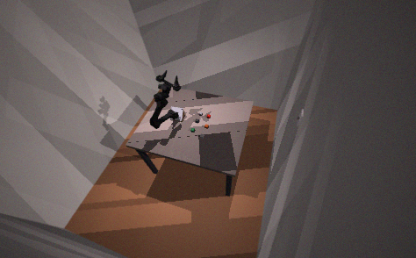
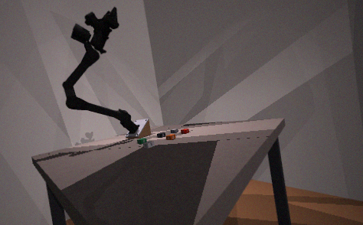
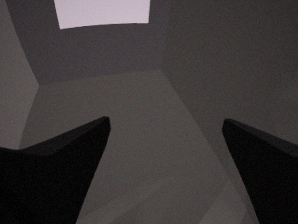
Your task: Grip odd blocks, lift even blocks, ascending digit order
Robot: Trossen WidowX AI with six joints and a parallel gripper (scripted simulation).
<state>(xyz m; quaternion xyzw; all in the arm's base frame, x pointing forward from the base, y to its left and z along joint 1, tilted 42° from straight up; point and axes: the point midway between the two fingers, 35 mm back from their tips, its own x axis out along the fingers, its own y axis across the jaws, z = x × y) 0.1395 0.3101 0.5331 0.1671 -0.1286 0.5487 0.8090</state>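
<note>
Now: gripper tip 180 mm short of the white block, 60 mm to the left of it and 670 mm above it. Round my gripper tip: orange block (190 mm ahead, 70 mm to the left, 670 mm below); then green block (70 mm ahead, 670 mm below); then black block (80 mm ahead, 120 mm to the left, 670 mm below).
</note>
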